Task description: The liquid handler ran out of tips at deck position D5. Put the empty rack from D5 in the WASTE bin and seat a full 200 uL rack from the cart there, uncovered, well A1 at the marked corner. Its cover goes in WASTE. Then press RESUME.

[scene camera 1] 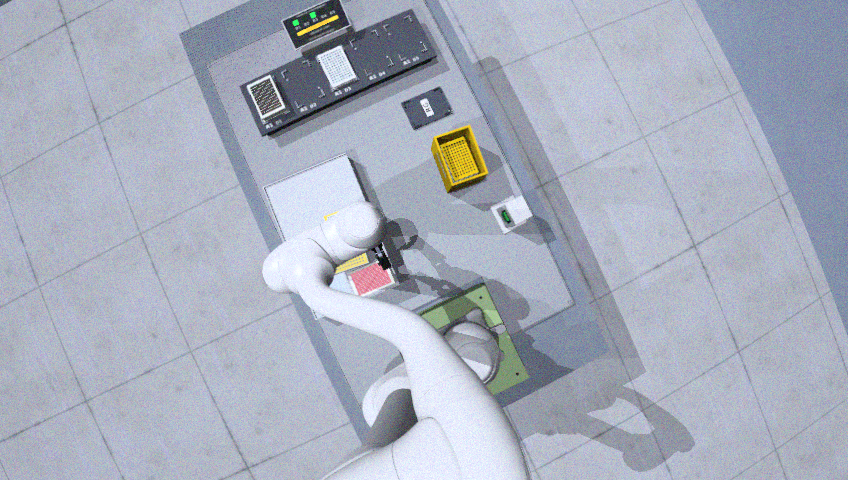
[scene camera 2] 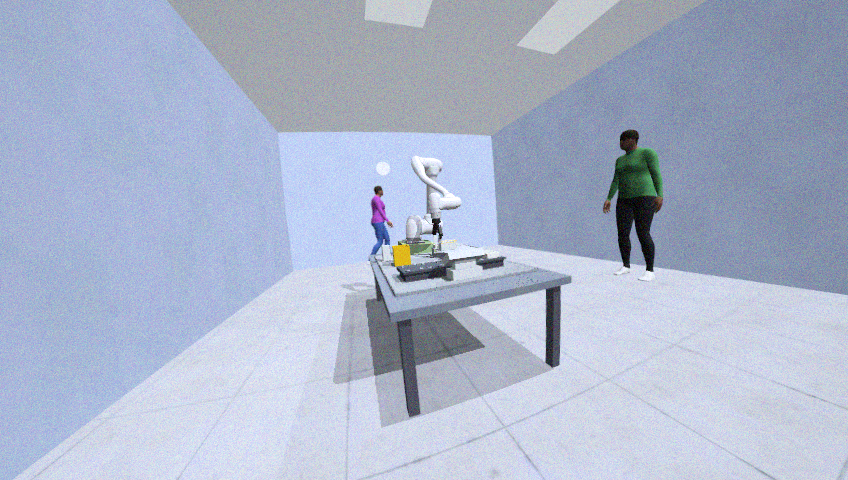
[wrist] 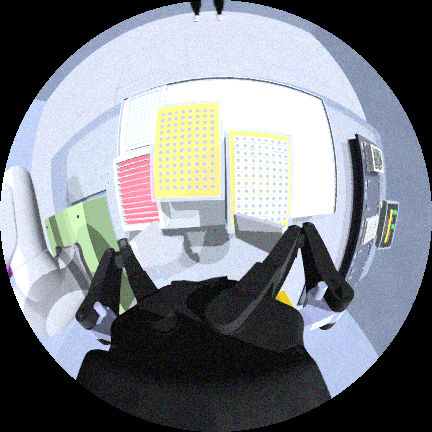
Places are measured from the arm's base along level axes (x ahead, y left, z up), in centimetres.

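Pixels of known places: gripper, fingertip midpoint: (scene camera 2: 437,242) (wrist: 194,227); arm's base, link origin: (scene camera 2: 413,242) (wrist: 77,272).
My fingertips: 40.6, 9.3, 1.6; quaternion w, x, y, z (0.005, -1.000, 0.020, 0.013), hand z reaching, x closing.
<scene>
Ahead of a thing's pixels: the offset from my fingertips to its top centre, as dx, dy, dz. "spot": to the spot under its first point. Level surfaces: height alone.
My gripper (scene camera 1: 381,255) (scene camera 2: 437,242) (wrist: 194,227) is open, low at the cart's edge, with its pads near the end of a tall yellow rack @[+0.9, +10.3, +1.6] (scene camera 1: 355,262) (wrist: 187,150); nothing shows gripped. A yellow-rimmed rack with a white top @[+9.3, +4.8, +1.7] (wrist: 261,175) stands beside it on the white cart surface @[dz -5.5] (scene camera 1: 309,184) (wrist: 310,112). A red rack @[-8.8, +6.6, -2.3] (scene camera 1: 371,279) (wrist: 137,190) stands on the other side. The yellow WASTE bin @[+11.4, -34.9, +2.0] (scene camera 1: 437,160) (scene camera 2: 401,255) holds a yellow gridded rack @[+11.4, -34.9, -2.3] (scene camera 1: 460,159). Deck position D5 (scene camera 1: 410,42) is bare. The green button @[spot: -11.5, -39.3, -2.0] (scene camera 1: 506,216) is on a white box.
The dark deck @[dz -5.9] (scene camera 1: 306,89) bears a black-topped rack @[+58.2, +10.1, -2.8] (scene camera 1: 266,96) at D1 and a white plate @[+57.4, -14.7, -4.5] (scene camera 1: 337,66) at D3. A status screen @[spot: +71.0, -14.6, +0.7] (scene camera 1: 315,24) (wrist: 388,225) stands behind it. A dark labelled pad @[spot: +32.7, -31.3, -10.7] (scene camera 1: 416,114) lies between deck and bin. The arm hides part of the cart.
</scene>
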